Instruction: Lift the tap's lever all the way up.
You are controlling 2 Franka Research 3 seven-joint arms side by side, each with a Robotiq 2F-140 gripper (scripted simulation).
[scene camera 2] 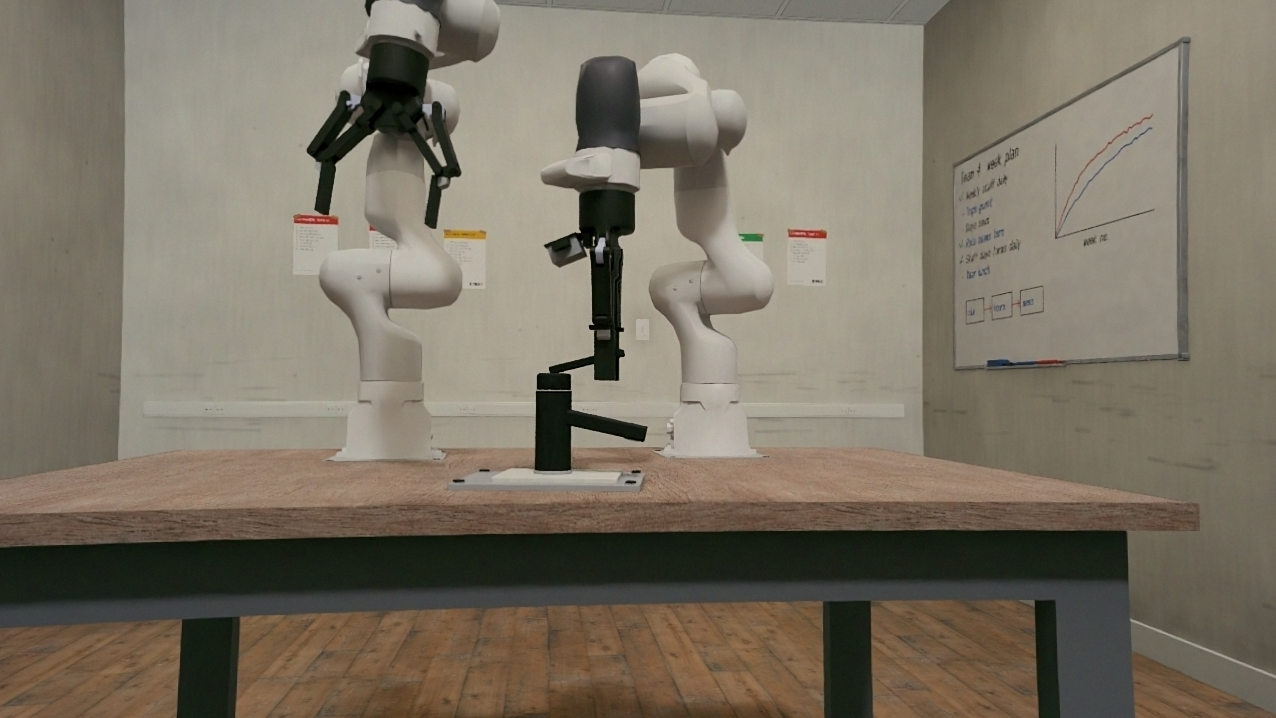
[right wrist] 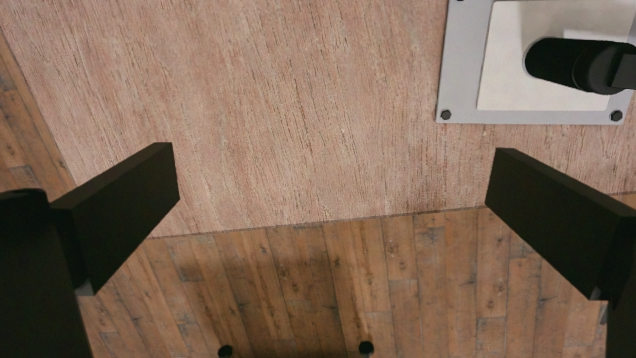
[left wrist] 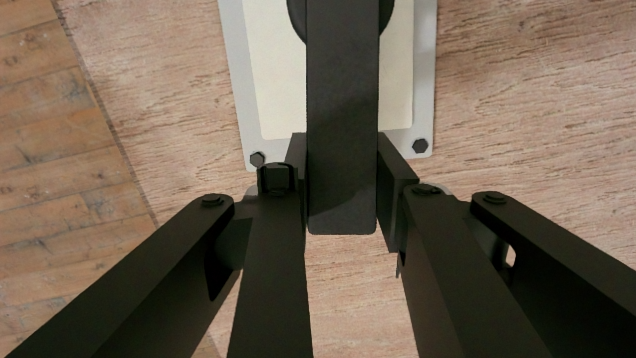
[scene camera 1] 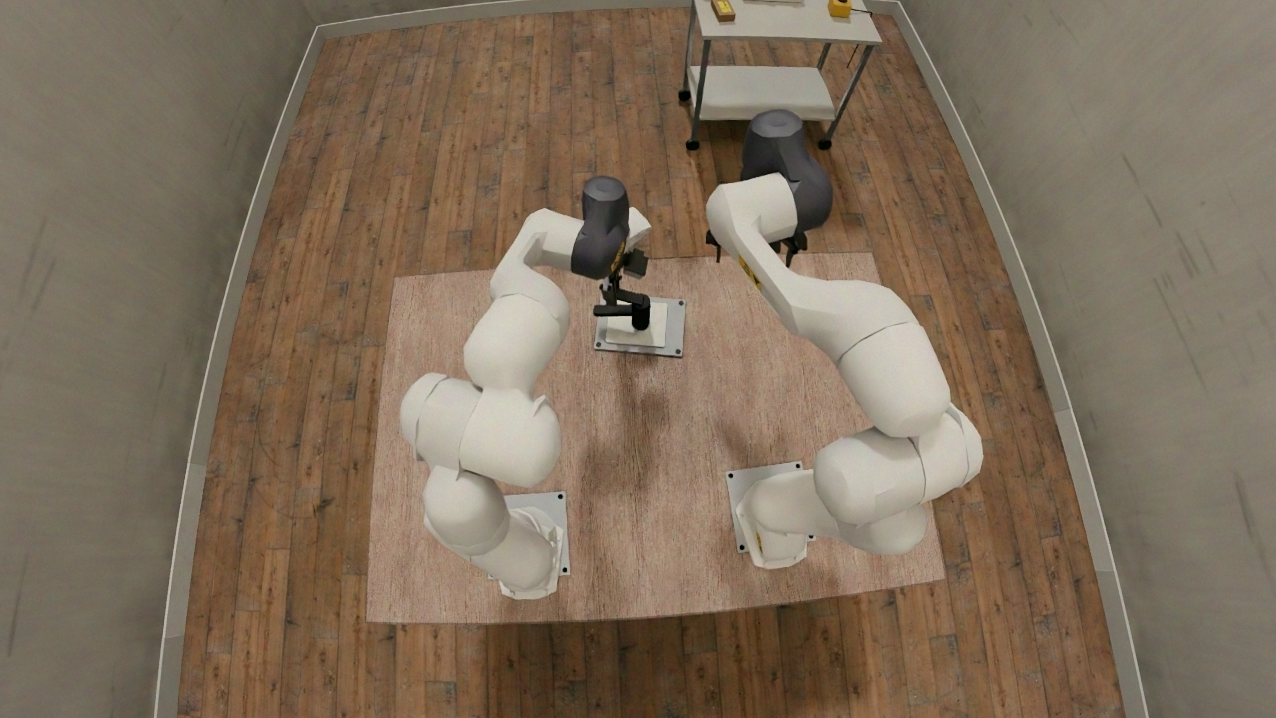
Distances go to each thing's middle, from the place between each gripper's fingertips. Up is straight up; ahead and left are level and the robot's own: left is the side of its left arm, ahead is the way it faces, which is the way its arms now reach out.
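Labels:
My left gripper [scene camera 2: 607,380] is 3 cm to the left of the flat lever [left wrist: 342,51], 1 cm above it and 1 cm past it. Counted from my right hand [scene camera 2: 375,219], the flat lever is 28 cm to the left, 20 cm below and 4 cm ahead. The black tap [scene camera 2: 554,416] is 6 cm below my left hand, 4 cm to the right of it and 1 cm behind it, and from my right hand the tap is 26 cm to the left, 24 cm below and 3 cm ahead. Then I consider the grey base plate [scene camera 2: 480,480], which is 16 cm below my left hand, 7 cm to the right of it and 2 cm behind it. Measured from my right hand, the grey base plate is 35 cm below, 23 cm to the left and 3 cm ahead.

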